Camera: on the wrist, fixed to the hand. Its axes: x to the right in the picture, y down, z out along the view.
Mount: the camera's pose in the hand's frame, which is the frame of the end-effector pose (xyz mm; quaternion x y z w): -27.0 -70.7 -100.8 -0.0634 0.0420 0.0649 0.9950
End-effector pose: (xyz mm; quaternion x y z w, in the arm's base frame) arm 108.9 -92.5 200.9 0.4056 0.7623 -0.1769 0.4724
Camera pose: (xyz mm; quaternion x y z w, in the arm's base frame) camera 1.3 -81.9 265.7 0.4305 0.7632 -0.0800 0.4752
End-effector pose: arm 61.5 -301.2 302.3 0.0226 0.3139 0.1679 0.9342
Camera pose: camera 2.6 -383.1 226.7 -0.0234 0.3395 0.2485 0.9069
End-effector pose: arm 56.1 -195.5 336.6 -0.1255 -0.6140 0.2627 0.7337
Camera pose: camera 167.0 -254.8 328.3 -0.2223 -0.5886 0.2648 0.7308
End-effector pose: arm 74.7 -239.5 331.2 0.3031 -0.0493 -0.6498 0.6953
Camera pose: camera 55.5 -176.3 223.9 0.2816 0.0017 -0.5918 0.7553
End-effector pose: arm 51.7 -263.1 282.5 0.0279 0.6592 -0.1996 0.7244
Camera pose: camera -67.9 -290.6 311.3 0.0330 0.6972 -0.1086 0.7078
